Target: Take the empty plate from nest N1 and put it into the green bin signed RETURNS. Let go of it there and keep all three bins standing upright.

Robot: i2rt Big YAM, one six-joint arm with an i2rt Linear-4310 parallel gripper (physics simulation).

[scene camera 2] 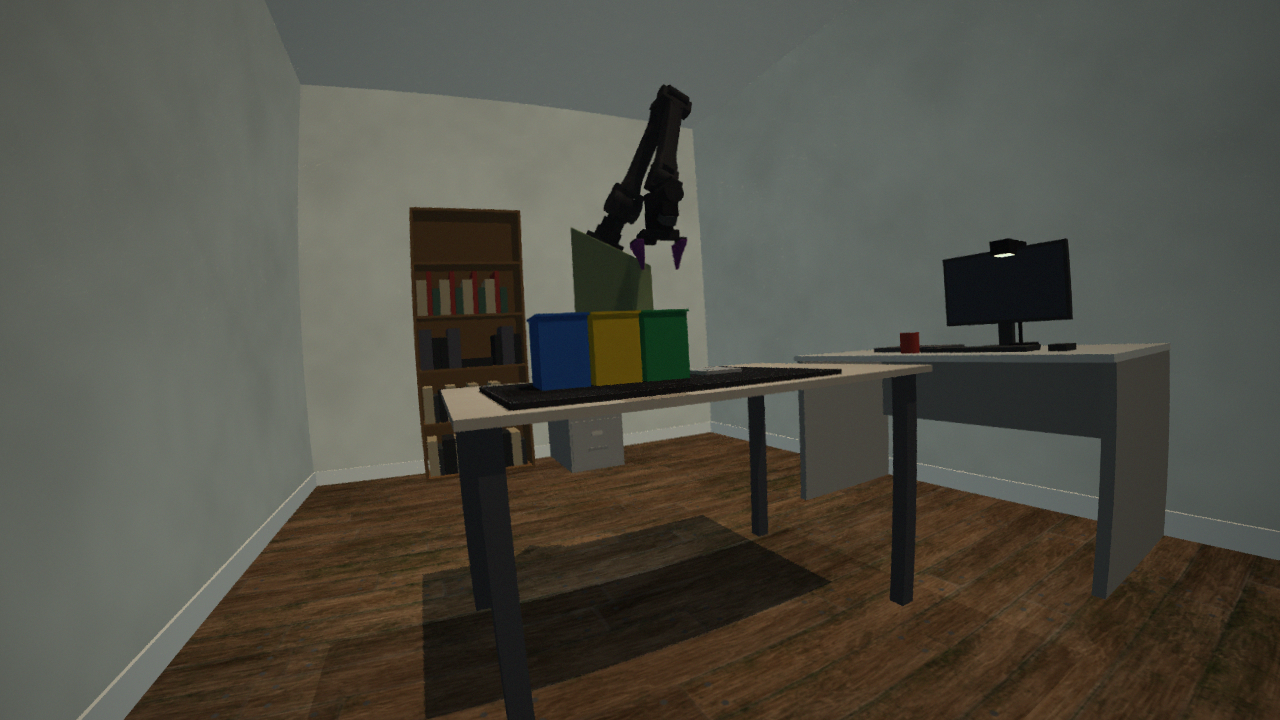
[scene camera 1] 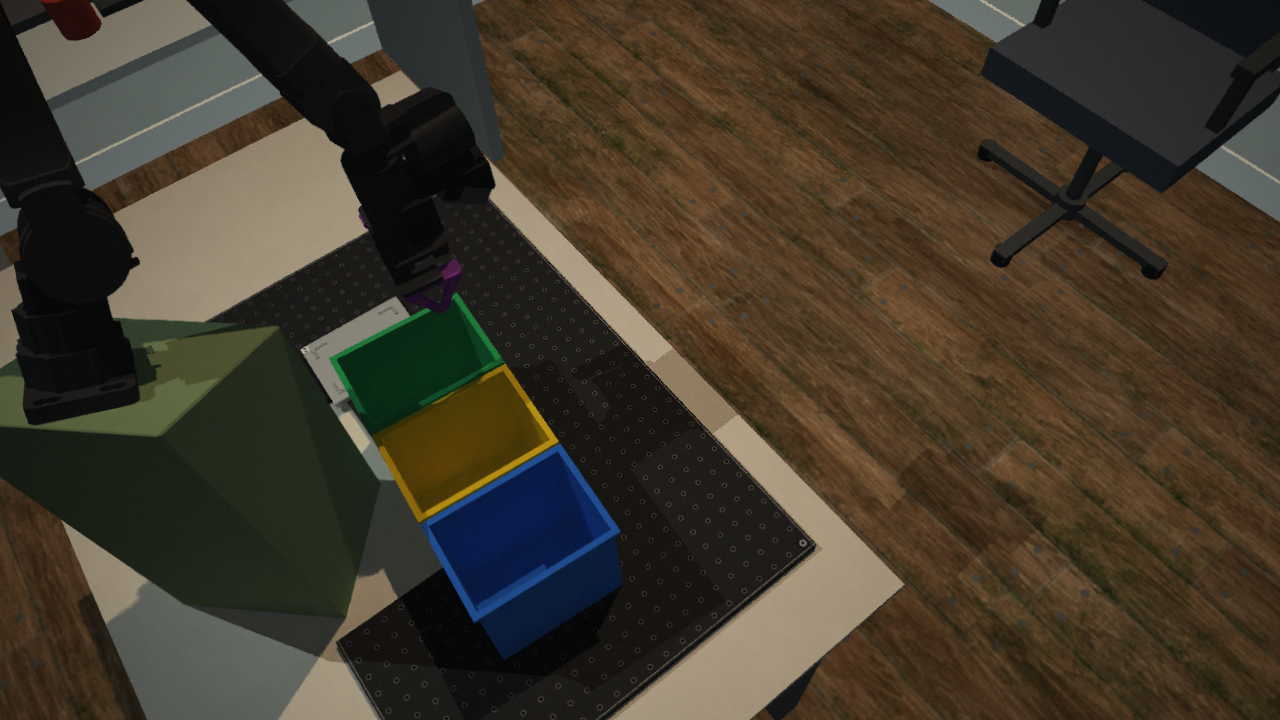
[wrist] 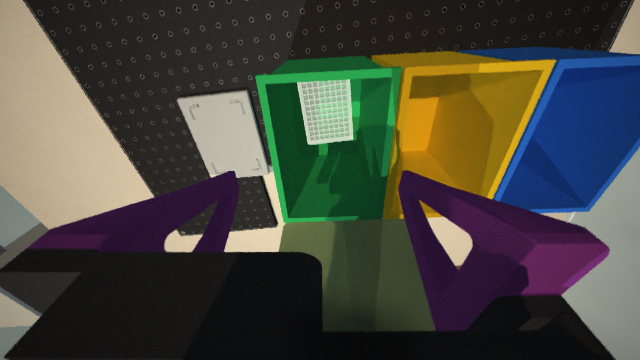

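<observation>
The white gridded plate [wrist: 326,111] lies inside the green bin, low down near one end wall in the wrist view; the bin walls hide it in both scene views. The green bin [scene camera 1: 474,333] [scene camera 2: 665,347] [wrist: 367,74] stands upright beside the yellow bin [scene camera 1: 465,447] [scene camera 2: 615,349] [wrist: 460,120] and the blue bin [scene camera 1: 559,600] [scene camera 2: 560,353] [wrist: 590,115], both also upright. No RETURNS sign is readable. A bare white nest with corner marks [scene camera 1: 319,358] [scene camera 2: 717,369] [wrist: 227,132] lies next to the green bin; its label is not readable. My gripper [scene camera 2: 659,266] [wrist: 318,180] is open and empty above the green bin.
The black perforated mat [scene camera 1: 707,501] [wrist: 165,50] lies under the bins on the pale table [scene camera 1: 787,608]. The tall olive pedestal [scene camera 1: 268,501] [scene camera 2: 608,282] carries the arm's base beside the bin row. A desk with a monitor [scene camera 2: 1006,284] stands at the right in scene camera 2.
</observation>
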